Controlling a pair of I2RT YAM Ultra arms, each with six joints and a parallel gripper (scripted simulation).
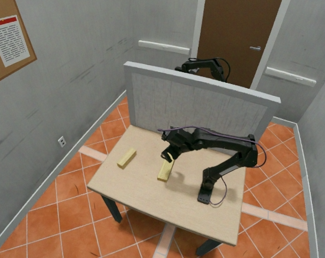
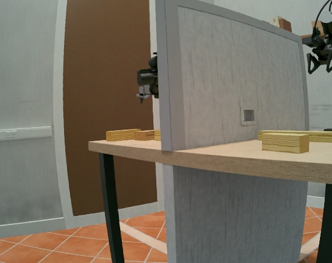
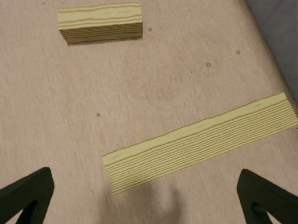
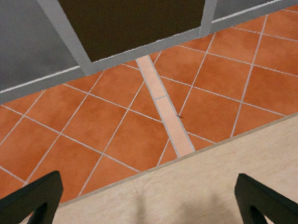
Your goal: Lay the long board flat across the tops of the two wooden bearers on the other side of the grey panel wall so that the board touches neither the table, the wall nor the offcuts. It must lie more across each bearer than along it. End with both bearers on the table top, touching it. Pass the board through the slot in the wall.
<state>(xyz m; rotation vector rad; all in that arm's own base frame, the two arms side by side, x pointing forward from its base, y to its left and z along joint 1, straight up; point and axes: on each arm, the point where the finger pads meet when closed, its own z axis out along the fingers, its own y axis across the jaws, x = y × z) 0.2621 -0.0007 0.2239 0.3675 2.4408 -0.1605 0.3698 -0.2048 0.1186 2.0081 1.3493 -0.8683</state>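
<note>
The long board lies 20 mm ahead of my left hand, 100 mm to the right of it and 220 mm below it. The rest, counted from my left hand: wooden offcut (270 mm ahead, 10 mm to the left, 220 mm below).
</note>
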